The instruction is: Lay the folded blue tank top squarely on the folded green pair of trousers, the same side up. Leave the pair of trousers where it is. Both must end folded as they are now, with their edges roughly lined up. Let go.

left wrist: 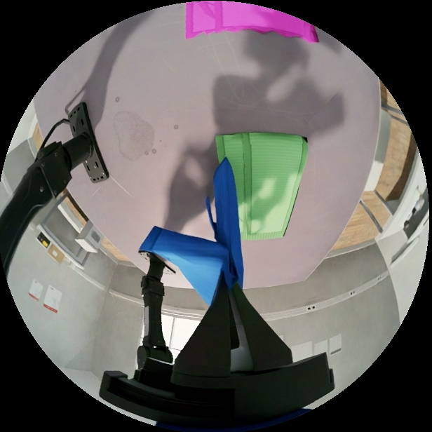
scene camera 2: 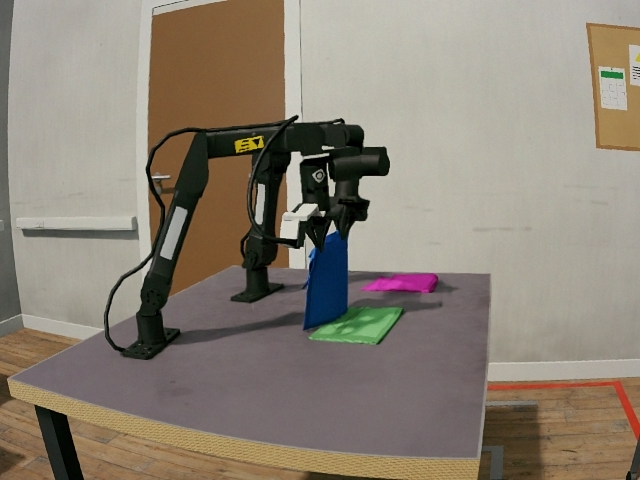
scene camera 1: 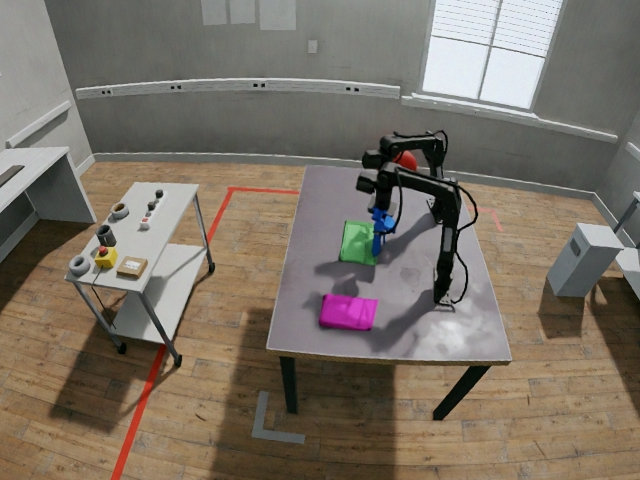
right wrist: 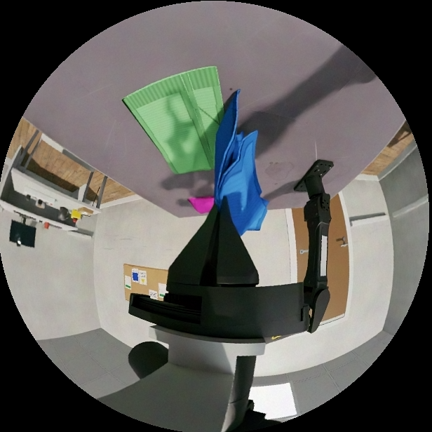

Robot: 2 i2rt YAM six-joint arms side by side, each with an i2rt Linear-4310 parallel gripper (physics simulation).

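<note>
The blue tank top (scene camera 1: 377, 242) (scene camera 2: 328, 284) (left wrist: 227, 210) (right wrist: 245, 175) hangs nearly upright by its upper edge, with loose layers spreading toward the arms' bases. My left gripper (scene camera 2: 343, 236) (left wrist: 225, 275) is shut on one upper corner. My right gripper (scene camera 2: 320, 249) (right wrist: 222, 199) is shut on the other. The folded green trousers (scene camera 1: 356, 245) (scene camera 2: 361, 325) (left wrist: 272, 175) (right wrist: 175, 127) lie flat on the table. The tank top's lower edge is beside the trousers' edge on the arms' side; whether they touch is unclear. The tank top hides part of that edge.
A folded magenta cloth (scene camera 1: 348, 312) (scene camera 2: 405, 282) (left wrist: 250, 17) (right wrist: 202, 204) lies on the table (scene camera 1: 305, 330) (scene camera 2: 258, 403), apart from the trousers. The two arms stand close together above the table. A white trolley (scene camera 1: 170, 198) stands left of the table in scene camera 1.
</note>
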